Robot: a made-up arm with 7 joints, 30 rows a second.
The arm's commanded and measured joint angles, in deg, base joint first. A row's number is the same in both.
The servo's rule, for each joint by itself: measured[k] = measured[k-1] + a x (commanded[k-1-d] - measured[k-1]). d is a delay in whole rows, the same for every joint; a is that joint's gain. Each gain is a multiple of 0.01, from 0.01 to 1. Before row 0 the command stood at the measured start. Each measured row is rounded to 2 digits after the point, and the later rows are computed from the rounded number. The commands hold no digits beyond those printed.
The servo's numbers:
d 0
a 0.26 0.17 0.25 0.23 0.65 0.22 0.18
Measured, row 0:
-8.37 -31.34 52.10 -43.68 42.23 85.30 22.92
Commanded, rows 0 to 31:
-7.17 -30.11 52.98 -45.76 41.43 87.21 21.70
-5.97 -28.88 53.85 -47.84 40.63 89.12 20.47
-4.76 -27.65 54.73 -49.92 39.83 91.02 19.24
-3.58 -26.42 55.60 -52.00 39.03 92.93 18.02
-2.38 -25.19 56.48 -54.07 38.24 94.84 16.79
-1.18 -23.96 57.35 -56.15 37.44 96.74 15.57
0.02 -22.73 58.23 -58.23 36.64 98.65 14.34
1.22 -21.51 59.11 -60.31 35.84 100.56 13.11
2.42 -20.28 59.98 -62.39 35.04 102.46 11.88
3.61 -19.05 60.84 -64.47 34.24 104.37 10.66
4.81 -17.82 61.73 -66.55 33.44 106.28 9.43
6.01 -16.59 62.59 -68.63 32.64 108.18 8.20
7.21 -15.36 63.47 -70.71 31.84 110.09 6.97
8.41 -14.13 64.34 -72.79 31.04 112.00 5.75
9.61 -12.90 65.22 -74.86 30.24 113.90 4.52
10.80 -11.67 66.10 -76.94 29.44 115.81 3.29
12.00 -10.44 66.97 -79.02 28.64 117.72 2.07
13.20 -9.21 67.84 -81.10 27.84 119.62 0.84
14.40 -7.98 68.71 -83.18 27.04 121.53 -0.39
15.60 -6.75 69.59 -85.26 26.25 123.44 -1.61
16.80 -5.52 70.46 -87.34 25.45 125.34 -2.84
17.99 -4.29 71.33 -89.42 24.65 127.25 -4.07
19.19 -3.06 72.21 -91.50 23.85 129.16 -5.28
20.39 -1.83 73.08 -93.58 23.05 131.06 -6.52
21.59 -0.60 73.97 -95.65 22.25 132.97 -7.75
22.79 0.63 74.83 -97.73 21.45 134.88 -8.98
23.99 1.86 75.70 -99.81 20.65 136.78 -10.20
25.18 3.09 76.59 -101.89 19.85 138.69 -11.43
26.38 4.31 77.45 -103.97 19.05 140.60 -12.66
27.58 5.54 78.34 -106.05 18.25 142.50 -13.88
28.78 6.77 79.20 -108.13 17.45 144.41 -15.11
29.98 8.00 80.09 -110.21 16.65 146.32 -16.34
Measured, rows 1 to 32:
-8.06 -31.13 52.32 -44.16 41.71 85.72 22.70
-7.52 -30.75 52.70 -45.01 41.01 86.47 22.30
-6.80 -30.22 53.21 -46.14 40.24 87.47 21.75
-5.96 -29.57 53.81 -47.49 39.45 88.67 21.08
-5.03 -28.83 54.48 -49.00 38.66 90.03 20.31
-4.03 -28.00 55.20 -50.64 37.87 91.51 19.46
-2.98 -27.10 55.96 -52.39 37.07 93.08 18.54
-1.89 -26.15 56.75 -54.21 36.27 94.73 17.56
-0.77 -25.15 57.56 -56.09 35.47 96.43 16.54
0.37 -24.11 58.38 -58.02 34.67 98.18 15.48
1.52 -23.04 59.22 -59.98 33.87 99.96 14.39
2.69 -21.94 60.06 -61.97 33.07 101.77 13.28
3.87 -20.82 60.91 -63.98 32.27 103.60 12.14
5.05 -19.68 61.77 -66.01 31.47 105.45 10.99
6.24 -18.53 62.63 -68.05 30.67 107.31 9.83
7.43 -17.36 63.50 -70.09 29.87 109.18 8.65
8.62 -16.18 64.37 -72.14 29.07 111.06 7.47
9.81 -15.00 65.24 -74.20 28.27 112.94 6.28
11.00 -13.81 66.11 -76.27 27.47 114.83 5.08
12.20 -12.61 66.98 -78.34 26.68 116.72 3.88
13.40 -11.40 67.85 -80.41 25.88 118.62 2.67
14.59 -10.19 68.72 -82.48 25.08 120.52 1.46
15.79 -8.98 69.59 -84.55 24.28 122.42 0.25
16.99 -7.76 70.46 -86.63 23.48 124.32 -0.97
18.19 -6.54 71.34 -88.70 22.68 126.22 -2.19
19.39 -5.32 72.21 -90.78 21.88 128.13 -3.41
20.59 -4.10 73.08 -92.86 21.08 130.03 -4.63
21.78 -2.88 73.96 -94.94 20.28 131.94 -5.85
22.98 -1.66 74.83 -97.02 19.48 133.85 -7.08
24.18 -0.44 75.71 -99.10 18.68 135.75 -8.30
25.38 0.79 76.58 -101.18 17.88 137.66 -9.53
26.58 2.02 77.46 -103.26 17.08 139.57 -10.76

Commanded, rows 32 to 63:
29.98 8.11 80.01 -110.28 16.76 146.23 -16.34
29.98 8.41 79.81 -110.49 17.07 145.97 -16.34
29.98 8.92 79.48 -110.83 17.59 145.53 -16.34
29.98 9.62 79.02 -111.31 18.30 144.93 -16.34
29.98 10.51 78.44 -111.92 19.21 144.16 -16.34
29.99 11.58 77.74 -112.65 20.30 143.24 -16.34
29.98 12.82 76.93 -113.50 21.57 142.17 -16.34
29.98 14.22 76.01 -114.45 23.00 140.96 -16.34
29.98 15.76 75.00 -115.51 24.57 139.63 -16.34
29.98 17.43 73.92 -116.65 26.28 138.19 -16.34
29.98 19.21 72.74 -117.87 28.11 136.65 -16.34
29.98 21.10 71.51 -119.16 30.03 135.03 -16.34
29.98 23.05 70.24 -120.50 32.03 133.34 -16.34
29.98 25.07 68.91 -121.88 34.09 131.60 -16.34
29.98 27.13 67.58 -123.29 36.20 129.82 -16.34
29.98 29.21 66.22 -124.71 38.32 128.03 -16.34
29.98 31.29 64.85 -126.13 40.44 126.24 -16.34
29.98 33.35 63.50 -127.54 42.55 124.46 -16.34
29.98 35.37 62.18 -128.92 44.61 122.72 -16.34
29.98 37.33 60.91 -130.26 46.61 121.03 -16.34
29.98 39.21 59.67 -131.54 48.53 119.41 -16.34
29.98 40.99 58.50 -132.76 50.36 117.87 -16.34
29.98 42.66 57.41 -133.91 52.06 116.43 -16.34
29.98 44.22 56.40 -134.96 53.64 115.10 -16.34
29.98 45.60 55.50 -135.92 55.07 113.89 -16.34
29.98 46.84 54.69 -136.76 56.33 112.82 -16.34
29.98 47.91 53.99 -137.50 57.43 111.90 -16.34
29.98 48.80 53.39 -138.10 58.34 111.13 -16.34
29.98 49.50 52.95 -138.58 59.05 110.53 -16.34
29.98 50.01 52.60 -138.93 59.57 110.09 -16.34
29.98 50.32 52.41 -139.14 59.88 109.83 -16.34
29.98 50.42 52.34 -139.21 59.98 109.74 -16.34
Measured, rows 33 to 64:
27.46 3.06 78.10 -104.87 16.87 141.04 -11.76
28.12 3.97 78.53 -106.16 17.00 142.12 -12.58
28.60 4.81 78.77 -107.23 17.38 142.87 -13.26
28.96 5.63 78.83 -108.17 17.98 143.32 -13.81
29.23 6.46 78.73 -109.03 18.78 143.50 -14.27
29.43 7.33 78.48 -109.86 19.77 143.44 -14.64
29.57 8.26 78.09 -110.70 20.94 143.16 -14.95
29.68 9.27 77.57 -111.56 22.28 142.68 -15.20
29.76 10.37 76.93 -112.47 23.77 142.01 -15.41
29.82 11.57 76.18 -113.43 25.40 141.17 -15.58
29.86 12.87 75.32 -114.45 27.16 140.18 -15.72
29.89 14.27 74.37 -115.53 29.03 139.05 -15.83
29.91 15.76 73.34 -116.67 30.98 137.79 -15.92
29.93 17.34 72.23 -117.87 33.00 136.43 -16.00
29.94 19.00 71.07 -119.12 35.08 134.98 -16.06
29.95 20.74 69.86 -120.41 37.19 133.45 -16.11
29.96 22.53 68.61 -121.73 39.30 131.86 -16.15
29.97 24.37 67.33 -123.07 41.41 130.23 -16.18
29.97 26.24 66.04 -124.42 43.49 128.58 -16.21
29.97 28.13 64.76 -125.76 45.52 126.92 -16.23
29.97 30.01 63.49 -127.09 47.48 125.27 -16.25
29.97 31.88 62.24 -128.39 49.35 123.64 -16.27
29.97 33.71 61.03 -129.66 51.11 122.05 -16.28
29.97 35.50 59.87 -130.88 52.75 120.52 -16.29
29.97 37.22 58.78 -132.04 54.26 119.06 -16.30
29.97 38.86 57.76 -133.13 55.61 117.69 -16.31
29.97 40.40 56.82 -134.14 56.79 116.42 -16.32
29.97 41.83 55.96 -135.05 57.80 115.26 -16.32
29.97 43.13 55.21 -135.86 58.61 114.22 -16.32
29.97 44.30 54.56 -136.57 59.23 113.31 -16.32
29.97 45.32 54.02 -137.16 59.65 112.54 -16.32
29.97 46.19 53.60 -137.63 59.86 111.92 -16.32

